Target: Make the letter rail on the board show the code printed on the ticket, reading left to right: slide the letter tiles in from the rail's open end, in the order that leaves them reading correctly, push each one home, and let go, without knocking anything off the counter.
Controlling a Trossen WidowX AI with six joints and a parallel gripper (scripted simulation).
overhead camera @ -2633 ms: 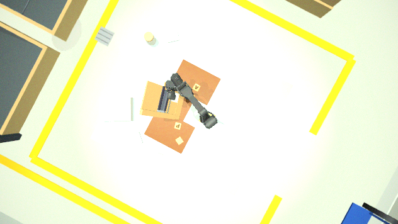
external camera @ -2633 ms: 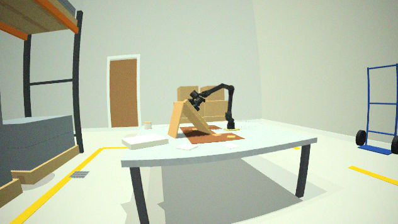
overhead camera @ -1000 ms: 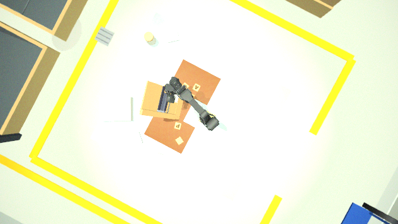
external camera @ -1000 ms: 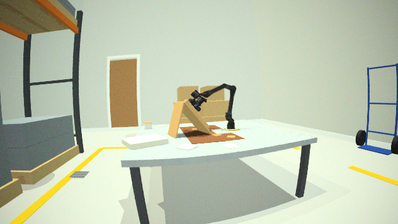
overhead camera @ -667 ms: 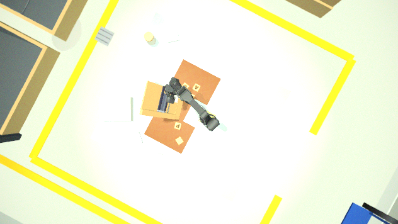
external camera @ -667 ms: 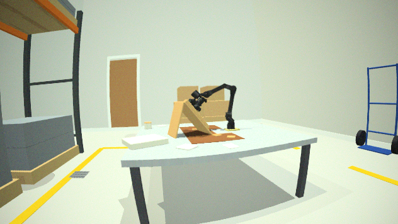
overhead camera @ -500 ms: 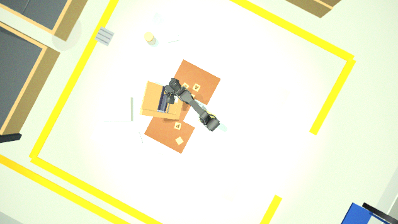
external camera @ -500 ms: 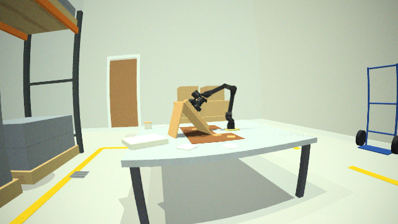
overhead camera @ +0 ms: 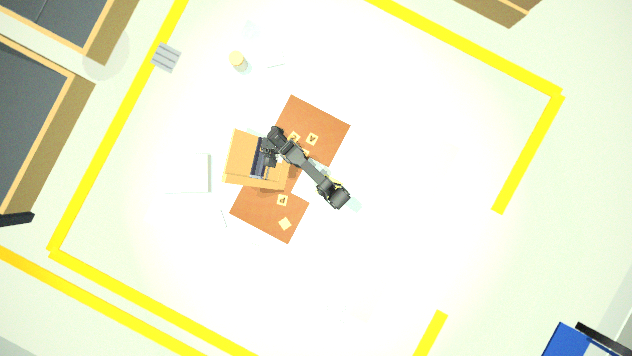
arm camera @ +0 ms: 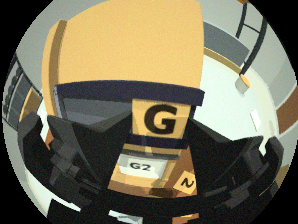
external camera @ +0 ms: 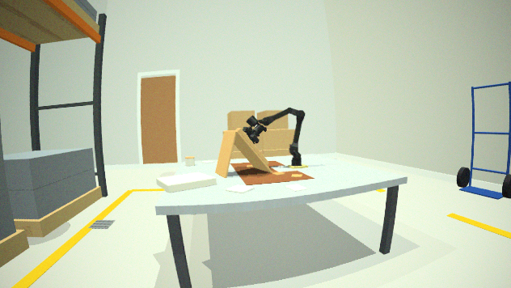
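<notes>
Right now the white ticket is 80 mm below my gripper tip and 60 mm behind it. The rest, counted from my gripper tip: letter tile right at my gripper tip; then small cup 410 mm ahead, 320 mm to the right, 130 mm below; then brown mat 180 mm behind, 160 mm below, 30 mm to the left.
</notes>
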